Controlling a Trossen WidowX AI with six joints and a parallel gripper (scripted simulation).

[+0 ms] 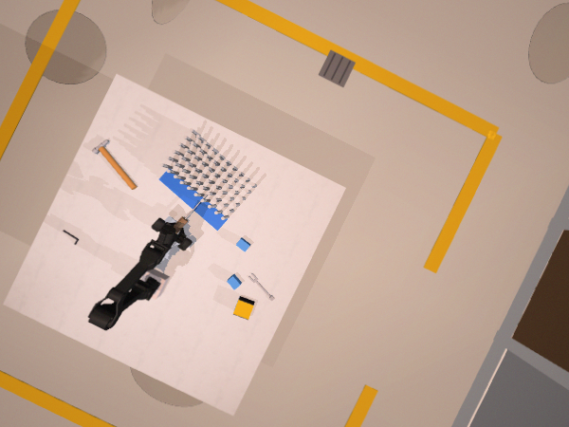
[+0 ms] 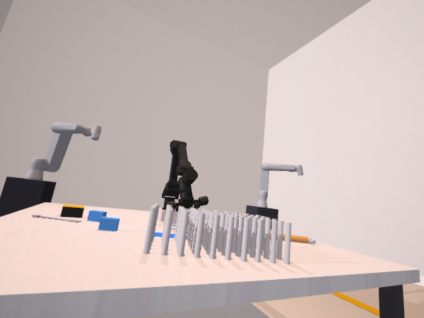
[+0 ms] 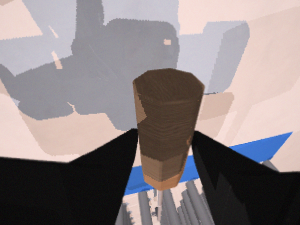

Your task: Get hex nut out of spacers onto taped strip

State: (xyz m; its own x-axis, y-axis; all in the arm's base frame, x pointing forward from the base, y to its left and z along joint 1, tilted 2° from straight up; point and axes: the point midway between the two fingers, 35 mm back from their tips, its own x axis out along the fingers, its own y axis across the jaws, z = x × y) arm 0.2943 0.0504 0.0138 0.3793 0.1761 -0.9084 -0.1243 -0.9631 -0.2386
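The blue taped strip lies 140 mm ahead of my gripper tip, 20 mm to the left of it and 40 mm below it. Also, from my gripper tip: screwdriver 100 mm ahead, 10 mm to the right; black hex key 360 mm behind, 410 mm to the left, 30 mm below; grey wrench 40 mm behind, 520 mm to the right, 30 mm below.
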